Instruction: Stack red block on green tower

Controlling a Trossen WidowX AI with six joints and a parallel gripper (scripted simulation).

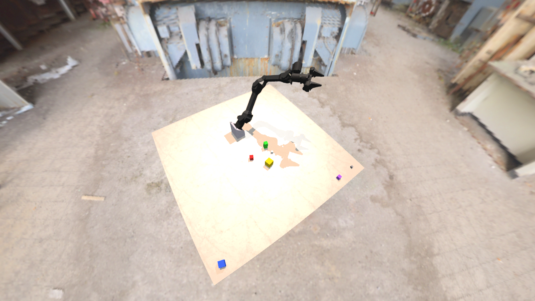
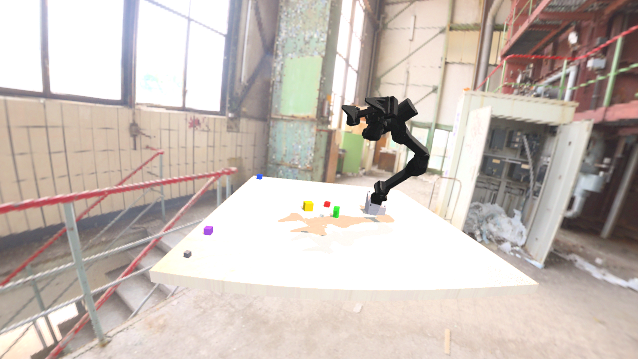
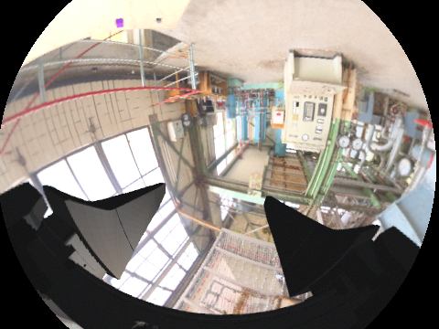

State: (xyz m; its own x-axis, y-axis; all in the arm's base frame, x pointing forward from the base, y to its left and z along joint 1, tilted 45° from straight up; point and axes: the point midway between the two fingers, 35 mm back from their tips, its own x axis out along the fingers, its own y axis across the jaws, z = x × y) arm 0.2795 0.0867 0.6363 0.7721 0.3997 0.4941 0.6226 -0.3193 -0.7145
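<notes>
My gripper tip is 54 cm to the left of the red block, 50 cm above it and 2 cm short of it. The rest, counted from my gripper tip: purple cube 50 cm below, 47 cm ahead, 4 cm to the right; yellow cube 49 cm below, 44 cm to the right, 13 cm ahead; grey cube 51 cm below, 46 cm ahead, 12 cm to the left.
</notes>
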